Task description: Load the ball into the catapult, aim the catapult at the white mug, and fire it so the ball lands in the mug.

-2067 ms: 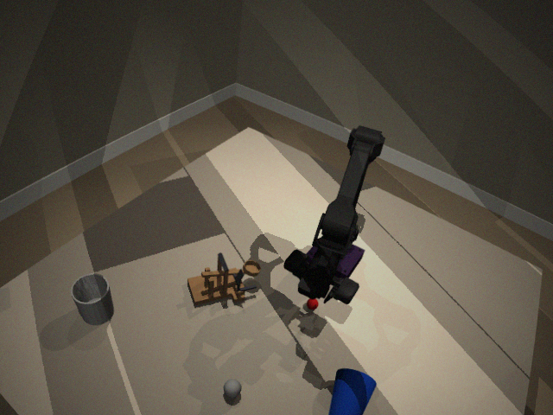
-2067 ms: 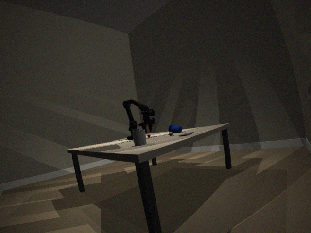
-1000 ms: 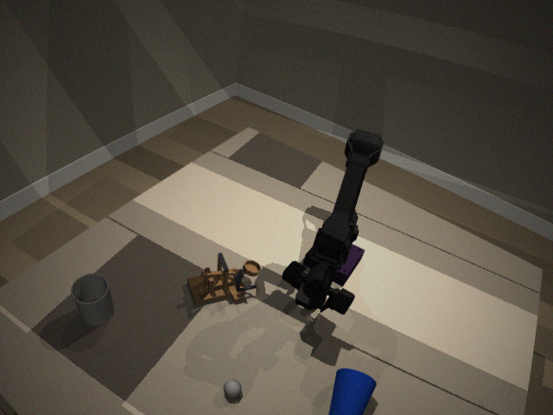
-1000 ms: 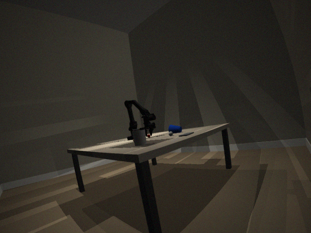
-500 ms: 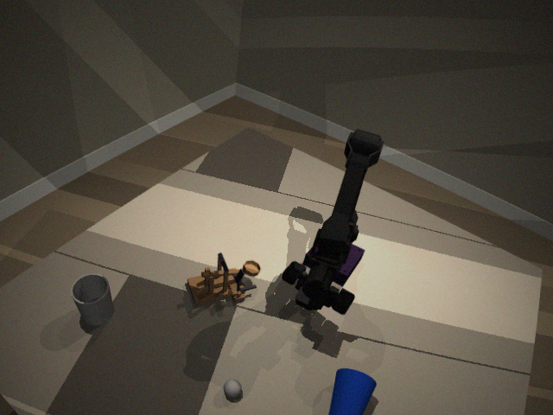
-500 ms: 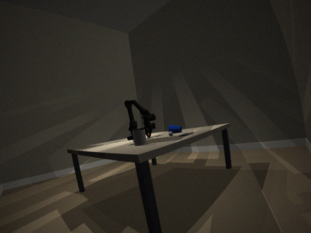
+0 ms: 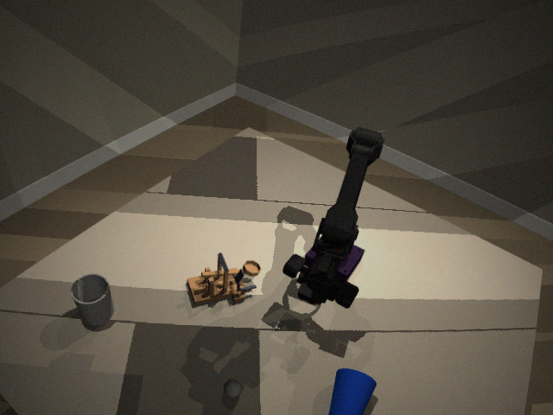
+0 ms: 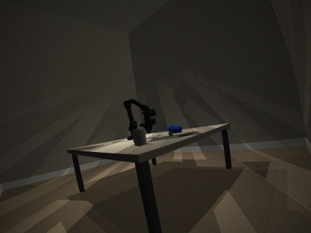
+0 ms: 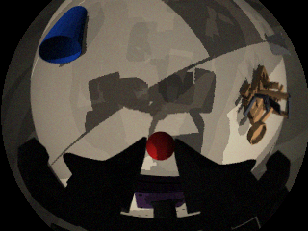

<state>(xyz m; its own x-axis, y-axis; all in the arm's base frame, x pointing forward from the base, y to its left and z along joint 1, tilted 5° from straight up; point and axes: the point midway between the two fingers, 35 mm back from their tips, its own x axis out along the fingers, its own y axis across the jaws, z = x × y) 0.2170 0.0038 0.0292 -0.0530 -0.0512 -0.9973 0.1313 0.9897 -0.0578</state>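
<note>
My gripper tip is now 30 mm short of the wooden catapult and 210 mm to the left of it. Round my gripper tip: white mug: 280 mm ahead, 480 mm to the right, 20 mm below; red ball: 10 mm above; flat dark slab: 470 mm ahead, 140 mm to the right, 50 mm below.
</note>
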